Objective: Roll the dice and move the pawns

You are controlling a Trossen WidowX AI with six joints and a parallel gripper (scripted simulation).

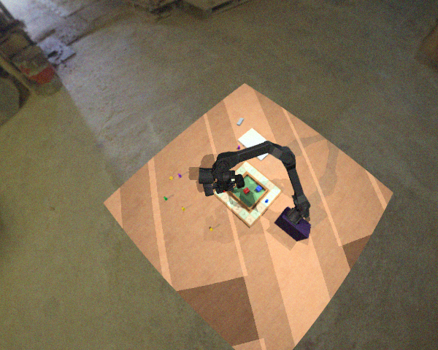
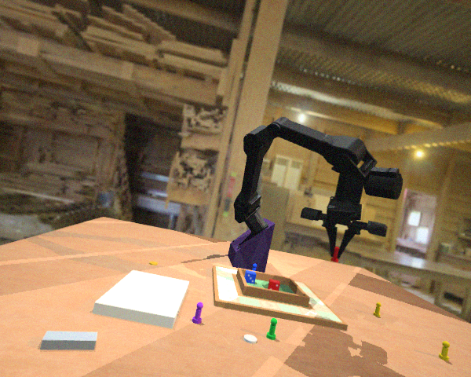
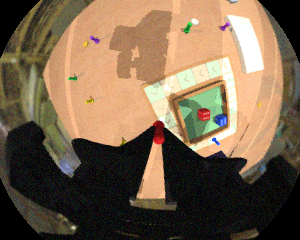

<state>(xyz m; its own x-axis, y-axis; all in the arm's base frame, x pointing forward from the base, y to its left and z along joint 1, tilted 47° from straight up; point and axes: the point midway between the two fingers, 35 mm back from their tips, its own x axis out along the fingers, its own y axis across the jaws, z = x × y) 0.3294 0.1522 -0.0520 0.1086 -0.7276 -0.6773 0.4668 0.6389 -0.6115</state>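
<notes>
Now: the blue pawn 180 mm behind my gripper tip, 160 mm to the right of it and 110 mm below it. Round my gripper tip: white disc (200 mm ahead, 190 mm to the right, 130 mm below); then green tray (130 mm below, 120 mm to the right, 70 mm behind); then red pawn (10 mm above).
</notes>
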